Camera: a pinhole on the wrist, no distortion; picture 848 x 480 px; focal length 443.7 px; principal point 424.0 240.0 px. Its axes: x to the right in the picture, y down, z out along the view. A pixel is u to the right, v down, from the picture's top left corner.
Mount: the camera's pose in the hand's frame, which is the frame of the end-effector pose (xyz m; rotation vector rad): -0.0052 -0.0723 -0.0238 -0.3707 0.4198 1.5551
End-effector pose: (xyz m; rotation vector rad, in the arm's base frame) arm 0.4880 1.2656 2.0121 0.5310 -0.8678 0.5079
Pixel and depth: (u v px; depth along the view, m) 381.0 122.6 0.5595
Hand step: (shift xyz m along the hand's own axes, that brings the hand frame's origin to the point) 0.1581 0.1517 0.4871
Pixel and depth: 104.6 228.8 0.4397
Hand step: 0.0255 -0.1375 0.5133
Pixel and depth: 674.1 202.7 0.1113
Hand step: 0.0052 0.0364 0.0431
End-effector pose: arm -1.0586 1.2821 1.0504 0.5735 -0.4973 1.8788
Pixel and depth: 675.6 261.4 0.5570
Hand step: -0.0269 0.4726 0.3129
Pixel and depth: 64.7 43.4 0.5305
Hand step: 0.2547 -0.1900 0.6394
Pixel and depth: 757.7 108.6 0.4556
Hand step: 0.1315 0.4492 0.2055
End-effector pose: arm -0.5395 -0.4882 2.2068 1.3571 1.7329 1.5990
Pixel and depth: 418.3 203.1 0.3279
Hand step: 0.0303 0.0824 0.2644
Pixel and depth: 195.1 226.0 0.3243
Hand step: 0.0177 -0.0624 0.3404
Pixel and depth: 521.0 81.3 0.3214
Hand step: 0.1157 0.1456 0.2198
